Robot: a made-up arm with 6 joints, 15 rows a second.
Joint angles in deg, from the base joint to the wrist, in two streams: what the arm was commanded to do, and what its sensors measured. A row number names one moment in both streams.
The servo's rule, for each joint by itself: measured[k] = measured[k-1] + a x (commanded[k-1-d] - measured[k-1]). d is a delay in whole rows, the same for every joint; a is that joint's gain. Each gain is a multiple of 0.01, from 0.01 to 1. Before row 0 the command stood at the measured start. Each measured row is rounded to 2 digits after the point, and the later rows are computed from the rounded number. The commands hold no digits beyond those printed.
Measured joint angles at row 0:
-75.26 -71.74 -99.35 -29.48 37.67 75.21
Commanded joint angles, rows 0 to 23:
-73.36 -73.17 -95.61 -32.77 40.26 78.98
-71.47 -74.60 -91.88 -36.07 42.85 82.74
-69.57 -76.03 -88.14 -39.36 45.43 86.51
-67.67 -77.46 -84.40 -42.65 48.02 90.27
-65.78 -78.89 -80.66 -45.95 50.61 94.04
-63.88 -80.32 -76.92 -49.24 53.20 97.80
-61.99 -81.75 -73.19 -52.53 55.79 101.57
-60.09 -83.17 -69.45 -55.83 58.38 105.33
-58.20 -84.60 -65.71 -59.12 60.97 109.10
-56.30 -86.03 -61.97 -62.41 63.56 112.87
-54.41 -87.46 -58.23 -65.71 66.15 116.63
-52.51 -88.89 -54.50 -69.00 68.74 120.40
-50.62 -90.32 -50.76 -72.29 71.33 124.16
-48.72 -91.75 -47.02 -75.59 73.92 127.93
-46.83 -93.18 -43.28 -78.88 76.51 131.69
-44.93 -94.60 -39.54 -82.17 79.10 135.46
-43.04 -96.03 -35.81 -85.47 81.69 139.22
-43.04 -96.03 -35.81 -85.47 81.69 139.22
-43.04 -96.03 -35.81 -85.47 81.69 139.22
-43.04 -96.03 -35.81 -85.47 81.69 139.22
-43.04 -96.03 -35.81 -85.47 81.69 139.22
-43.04 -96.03 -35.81 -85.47 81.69 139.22
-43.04 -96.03 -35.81 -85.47 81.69 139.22
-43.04 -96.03 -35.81 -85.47 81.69 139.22
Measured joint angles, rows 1 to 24:
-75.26 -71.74 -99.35 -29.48 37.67 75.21
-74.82 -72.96 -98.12 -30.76 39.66 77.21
-74.05 -74.35 -96.06 -32.83 42.12 80.14
-73.02 -75.78 -93.45 -35.38 44.67 83.52
-71.79 -77.21 -90.46 -38.22 47.25 87.10
-70.41 -78.64 -87.23 -41.23 49.84 90.78
-68.91 -80.07 -83.83 -44.35 52.43 94.50
-67.32 -81.50 -80.32 -47.54 55.02 98.25
-65.66 -82.92 -76.73 -50.77 57.61 102.00
-63.94 -84.35 -73.09 -54.03 60.20 105.76
-62.18 -85.78 -69.42 -57.30 62.79 109.53
-60.39 -87.21 -65.73 -60.58 65.38 113.29
-58.58 -88.64 -62.02 -63.86 67.97 117.06
-56.75 -90.07 -58.30 -67.15 70.56 120.82
-54.90 -91.50 -54.58 -70.44 73.15 124.59
-53.04 -92.93 -50.85 -73.73 75.74 128.35
-51.17 -94.35 -47.12 -77.02 78.33 132.12
-49.30 -95.78 -43.39 -80.32 80.92 135.88
-47.86 -95.99 -40.89 -82.33 81.51 137.65
-46.75 -96.02 -39.21 -83.55 81.65 138.48
-45.90 -96.03 -38.09 -84.30 81.68 138.87
-45.24 -96.03 -37.34 -84.76 81.69 139.06
-44.73 -96.03 -36.84 -85.04 81.69 139.14
-44.34 -96.03 -36.50 -85.21 81.69 139.18
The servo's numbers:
d 1
a 0.23 0.85 0.33 0.39 0.77 0.53

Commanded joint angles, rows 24 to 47:
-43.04 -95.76 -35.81 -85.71 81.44 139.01
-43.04 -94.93 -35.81 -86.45 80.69 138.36
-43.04 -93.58 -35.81 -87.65 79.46 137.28
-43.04 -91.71 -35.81 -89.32 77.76 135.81
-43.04 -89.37 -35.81 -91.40 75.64 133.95
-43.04 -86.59 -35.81 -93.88 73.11 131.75
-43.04 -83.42 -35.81 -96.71 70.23 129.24
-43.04 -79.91 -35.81 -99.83 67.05 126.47
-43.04 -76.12 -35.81 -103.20 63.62 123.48
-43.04 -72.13 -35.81 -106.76 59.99 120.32
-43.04 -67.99 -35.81 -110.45 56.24 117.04
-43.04 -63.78 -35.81 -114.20 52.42 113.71
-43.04 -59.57 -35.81 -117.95 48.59 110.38
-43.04 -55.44 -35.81 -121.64 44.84 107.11
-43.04 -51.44 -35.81 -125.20 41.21 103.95
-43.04 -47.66 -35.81 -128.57 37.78 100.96
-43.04 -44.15 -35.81 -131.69 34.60 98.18
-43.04 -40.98 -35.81 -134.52 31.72 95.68
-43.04 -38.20 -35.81 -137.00 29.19 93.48
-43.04 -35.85 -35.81 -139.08 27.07 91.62
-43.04 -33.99 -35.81 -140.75 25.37 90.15
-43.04 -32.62 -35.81 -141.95 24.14 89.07
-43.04 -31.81 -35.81 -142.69 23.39 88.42
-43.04 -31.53 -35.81 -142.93 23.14 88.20
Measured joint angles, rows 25 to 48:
-44.04 -96.03 -36.27 -85.31 81.69 139.20
-43.81 -95.80 -36.12 -85.47 81.50 139.10
-43.63 -95.06 -36.02 -85.85 80.88 138.71
-43.49 -93.80 -35.95 -86.55 79.79 137.95
-43.39 -92.02 -35.90 -87.63 78.23 136.82
-43.31 -89.77 -35.87 -89.10 76.24 135.30
-43.25 -87.07 -35.85 -90.96 73.83 133.42
-43.20 -83.97 -35.84 -93.20 71.06 131.20
-43.16 -80.52 -35.83 -95.79 67.97 128.69
-43.13 -76.78 -35.82 -98.68 64.62 125.93
-43.11 -72.83 -35.82 -101.83 61.05 122.96
-43.09 -68.72 -35.82 -105.19 57.35 119.82
-43.08 -64.52 -35.82 -108.70 53.55 116.58
-43.07 -60.31 -35.82 -112.31 49.73 113.29
-43.06 -56.17 -35.82 -115.95 45.96 110.01
-43.06 -52.15 -35.82 -119.56 42.30 106.80
-43.06 -48.33 -35.82 -123.07 38.82 103.70
-43.06 -44.78 -35.82 -126.43 35.57 100.77
-43.06 -41.55 -35.82 -129.59 32.61 98.07
-43.06 -38.70 -35.82 -132.48 29.98 95.64
-43.06 -36.28 -35.82 -135.05 27.74 93.51
-43.06 -34.33 -35.82 -137.27 25.92 91.73
-43.06 -32.88 -35.82 -139.10 24.55 90.32
-43.06 -31.97 -35.82 -140.50 23.66 89.31

